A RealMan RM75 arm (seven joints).
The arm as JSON. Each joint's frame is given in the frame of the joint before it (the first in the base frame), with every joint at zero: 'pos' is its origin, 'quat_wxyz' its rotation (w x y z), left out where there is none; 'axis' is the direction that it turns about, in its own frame. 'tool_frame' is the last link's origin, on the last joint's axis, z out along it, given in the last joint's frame.
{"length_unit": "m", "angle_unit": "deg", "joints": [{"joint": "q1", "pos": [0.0, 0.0, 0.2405], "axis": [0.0, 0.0, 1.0]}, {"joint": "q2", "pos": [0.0, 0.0, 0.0], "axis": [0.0, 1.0, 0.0]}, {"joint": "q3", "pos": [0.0, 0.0, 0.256], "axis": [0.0, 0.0, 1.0]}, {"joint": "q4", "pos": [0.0, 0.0, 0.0], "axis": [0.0, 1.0, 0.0]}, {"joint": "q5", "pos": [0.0, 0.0, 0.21], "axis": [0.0, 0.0, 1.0]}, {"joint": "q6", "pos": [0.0, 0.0, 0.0], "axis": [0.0, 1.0, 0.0]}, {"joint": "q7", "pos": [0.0, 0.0, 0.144], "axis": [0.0, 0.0, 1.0]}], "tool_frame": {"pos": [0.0, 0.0, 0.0]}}
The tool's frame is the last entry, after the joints.
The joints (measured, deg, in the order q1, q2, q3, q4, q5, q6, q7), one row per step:
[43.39, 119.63, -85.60, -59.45, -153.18, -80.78, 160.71]
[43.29, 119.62, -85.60, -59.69, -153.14, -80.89, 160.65]
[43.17, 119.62, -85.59, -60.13, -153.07, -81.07, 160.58]
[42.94, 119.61, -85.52, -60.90, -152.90, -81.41, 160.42]
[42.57, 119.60, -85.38, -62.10, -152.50, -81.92, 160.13]
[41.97, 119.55, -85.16, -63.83, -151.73, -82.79, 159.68]
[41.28, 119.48, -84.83, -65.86, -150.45, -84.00, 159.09]
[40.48, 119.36, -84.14, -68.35, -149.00, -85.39, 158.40]
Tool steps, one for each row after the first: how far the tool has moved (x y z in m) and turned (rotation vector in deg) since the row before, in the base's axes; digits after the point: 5 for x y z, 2 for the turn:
[-0.00028, -0.00021, 0.00038, -0.02, 0.06, 0.09]
[-0.00100, -0.00018, 0.00059, -0.01, 0.13, 0.20]
[-0.00164, -0.00038, 0.00116, -0.02, 0.28, 0.31]
[-0.00275, -0.00071, 0.00169, -0.06, 0.58, 0.49]
[-0.00362, -0.00164, 0.00256, -0.22, 0.94, 0.57]
[-0.00480, -0.00262, 0.00291, -0.50, 1.40, 0.59]
[-0.00571, -0.00238, 0.00488, -0.29, 1.73, 0.75]

